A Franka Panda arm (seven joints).
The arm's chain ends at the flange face. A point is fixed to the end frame.
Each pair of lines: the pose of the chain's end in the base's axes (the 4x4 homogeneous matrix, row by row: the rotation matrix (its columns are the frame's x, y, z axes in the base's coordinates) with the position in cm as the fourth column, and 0 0 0 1 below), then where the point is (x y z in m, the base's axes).
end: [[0.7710 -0.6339 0.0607 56.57], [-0.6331 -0.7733 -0.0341 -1.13], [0.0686 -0.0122 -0.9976 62.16], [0 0 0 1]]
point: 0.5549 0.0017 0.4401
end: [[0.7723 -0.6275 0.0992 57.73], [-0.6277 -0.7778 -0.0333 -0.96], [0.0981 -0.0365 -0.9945 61.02], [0 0 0 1]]
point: 0.5734 0.0034 0.4284
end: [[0.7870 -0.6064 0.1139 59.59], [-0.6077 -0.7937 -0.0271 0.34], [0.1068 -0.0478 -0.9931 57.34], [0 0 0 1]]
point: 0.5942 0.0169 0.3916
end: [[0.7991 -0.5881 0.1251 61.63], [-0.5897 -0.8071 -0.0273 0.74], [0.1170 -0.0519 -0.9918 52.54], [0 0 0 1]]
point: 0.6162 0.0204 0.3435
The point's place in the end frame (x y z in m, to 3 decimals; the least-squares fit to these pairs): -0.029 -0.001 0.180
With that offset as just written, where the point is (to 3 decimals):
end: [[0.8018 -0.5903 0.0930 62.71], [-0.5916 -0.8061 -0.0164 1.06], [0.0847 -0.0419 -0.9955 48.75], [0 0 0 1]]
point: 0.621 0.026 0.306
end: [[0.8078 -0.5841 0.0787 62.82], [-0.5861 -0.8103 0.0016 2.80], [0.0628 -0.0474 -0.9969 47.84], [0 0 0 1]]
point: 0.620 0.046 0.297
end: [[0.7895 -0.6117 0.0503 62.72], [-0.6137 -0.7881 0.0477 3.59], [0.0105 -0.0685 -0.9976 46.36], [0 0 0 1]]
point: 0.614 0.063 0.284
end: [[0.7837 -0.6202 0.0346 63.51], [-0.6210 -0.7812 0.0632 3.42], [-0.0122 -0.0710 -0.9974 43.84], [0 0 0 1]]
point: 0.619 0.064 0.259
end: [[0.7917 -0.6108 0.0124 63.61], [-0.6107 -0.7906 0.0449 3.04], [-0.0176 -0.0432 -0.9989 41.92], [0 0 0 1]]
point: 0.616 0.057 0.240
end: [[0.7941 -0.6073 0.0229 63.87], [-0.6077 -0.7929 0.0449 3.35], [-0.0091 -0.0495 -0.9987 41.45], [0 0 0 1]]
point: 0.620 0.060 0.235
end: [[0.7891 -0.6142 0.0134 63.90], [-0.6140 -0.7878 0.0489 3.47], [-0.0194 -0.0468 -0.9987 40.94], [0 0 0 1]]
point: 0.619 0.062 0.230
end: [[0.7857 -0.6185 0.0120 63.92], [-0.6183 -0.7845 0.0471 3.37], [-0.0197 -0.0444 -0.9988 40.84], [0 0 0 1]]
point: 0.619 0.061 0.229
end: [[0.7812 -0.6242 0.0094 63.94], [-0.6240 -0.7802 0.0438 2.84], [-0.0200 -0.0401 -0.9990 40.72], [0 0 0 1]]
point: 0.619 0.055 0.228
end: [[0.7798 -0.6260 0.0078 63.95], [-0.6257 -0.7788 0.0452 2.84], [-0.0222 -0.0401 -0.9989 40.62], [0 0 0 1]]
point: 0.619 0.055 0.227
